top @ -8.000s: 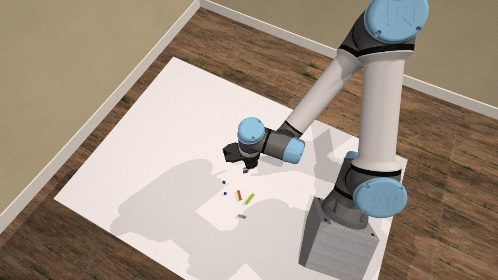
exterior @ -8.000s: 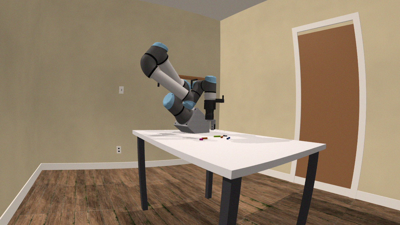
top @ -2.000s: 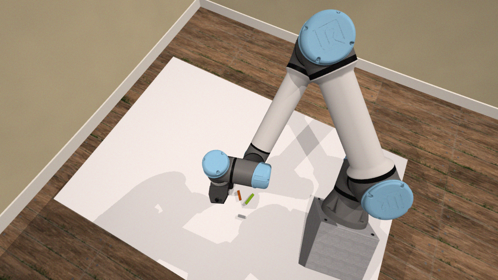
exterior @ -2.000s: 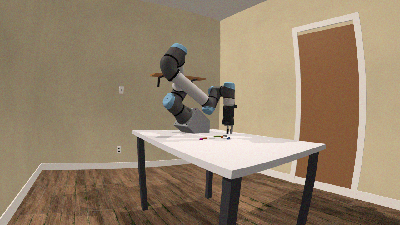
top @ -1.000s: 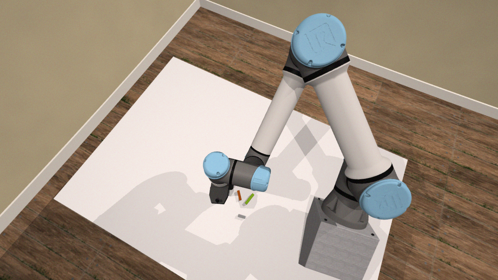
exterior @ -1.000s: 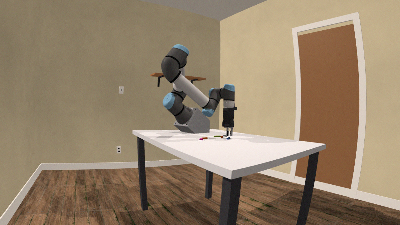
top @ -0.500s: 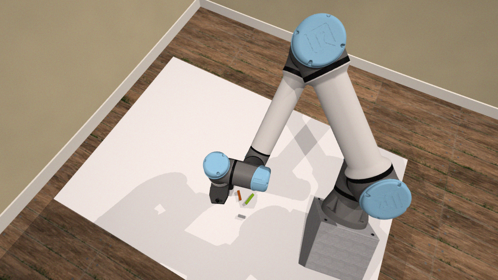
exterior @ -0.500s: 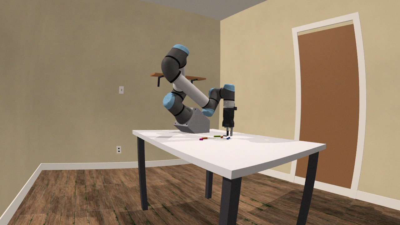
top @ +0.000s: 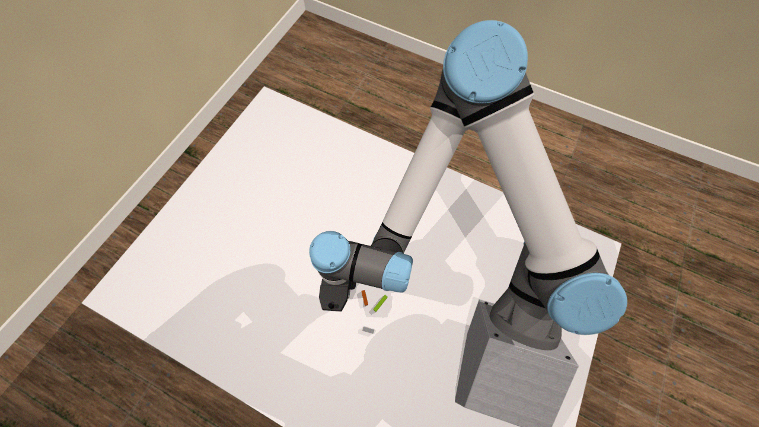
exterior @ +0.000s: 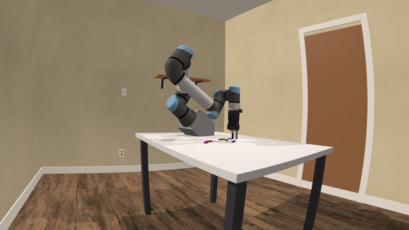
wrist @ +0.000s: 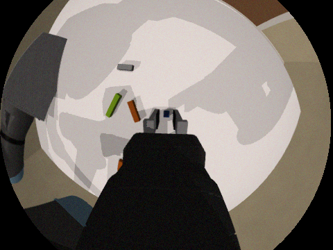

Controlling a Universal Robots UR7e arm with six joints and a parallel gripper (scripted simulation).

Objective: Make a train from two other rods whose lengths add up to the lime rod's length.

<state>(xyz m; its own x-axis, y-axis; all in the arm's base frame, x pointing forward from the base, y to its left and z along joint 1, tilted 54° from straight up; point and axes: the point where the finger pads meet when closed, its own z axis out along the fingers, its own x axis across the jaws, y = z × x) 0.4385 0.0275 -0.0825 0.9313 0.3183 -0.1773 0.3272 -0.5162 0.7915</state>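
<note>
Right now the magenta rod is 30 mm behind my hand, 220 mm to the right of it and 30 mm below it. Also, from my hand: lime rod (100 mm behind, 20 mm to the right, 30 mm below); then grey rod (100 mm behind, 60 mm to the left, 30 mm below).
</note>
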